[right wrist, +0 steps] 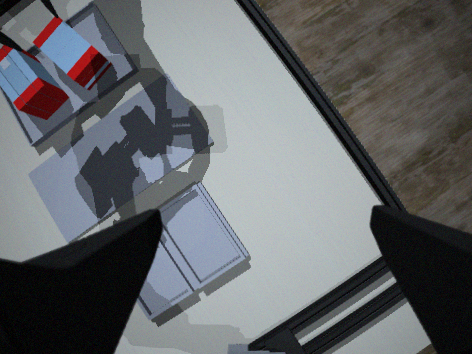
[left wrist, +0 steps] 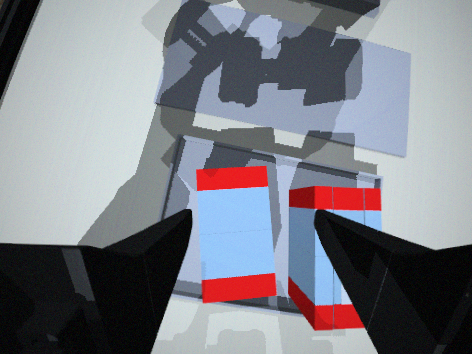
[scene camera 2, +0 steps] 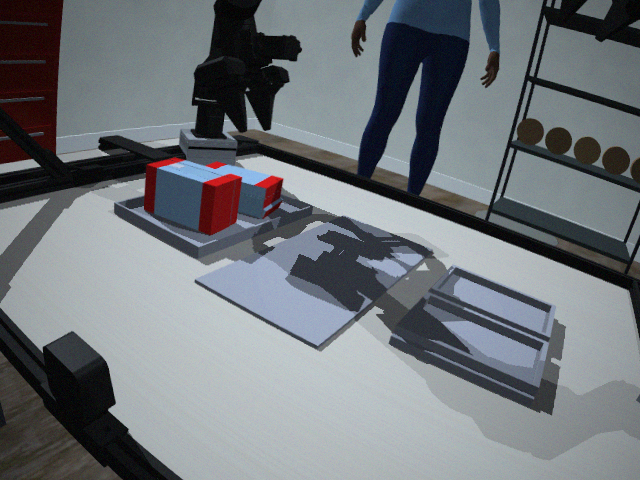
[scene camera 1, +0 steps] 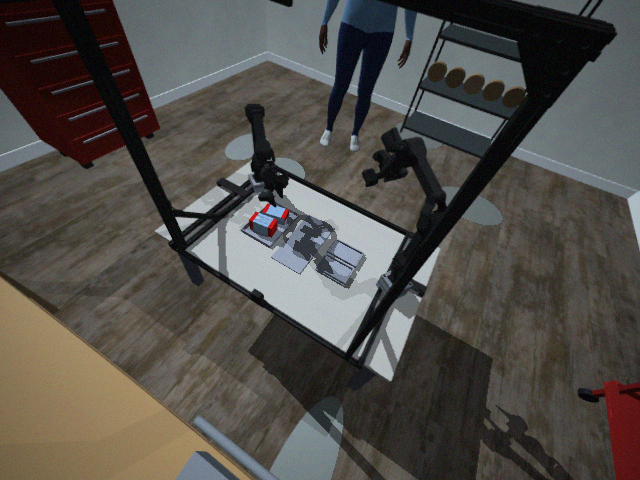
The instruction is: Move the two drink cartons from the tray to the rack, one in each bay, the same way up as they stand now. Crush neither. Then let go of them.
One and the same spot on a flat grey mat: [right wrist: 155, 131] is [left wrist: 228, 57].
